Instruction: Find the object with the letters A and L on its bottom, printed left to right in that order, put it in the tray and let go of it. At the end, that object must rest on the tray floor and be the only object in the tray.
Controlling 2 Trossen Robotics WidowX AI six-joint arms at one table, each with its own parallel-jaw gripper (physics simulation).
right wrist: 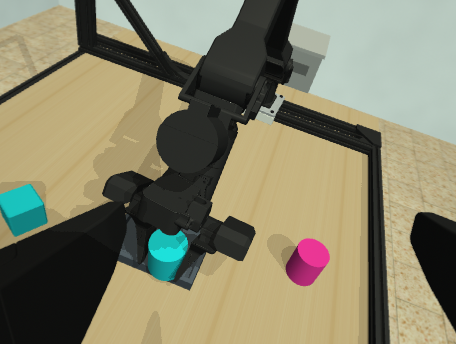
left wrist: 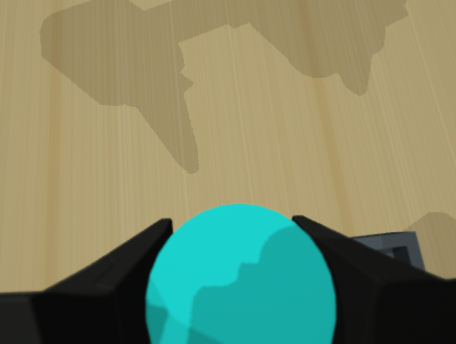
Labels:
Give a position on a dark grey tray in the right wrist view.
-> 128,255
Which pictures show the magenta cylinder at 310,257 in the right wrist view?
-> The right wrist view only.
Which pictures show the right gripper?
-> The right wrist view only.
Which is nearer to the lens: the cyan cylinder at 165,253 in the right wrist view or the magenta cylinder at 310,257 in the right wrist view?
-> The cyan cylinder.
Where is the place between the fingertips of the left gripper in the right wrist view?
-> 158,271

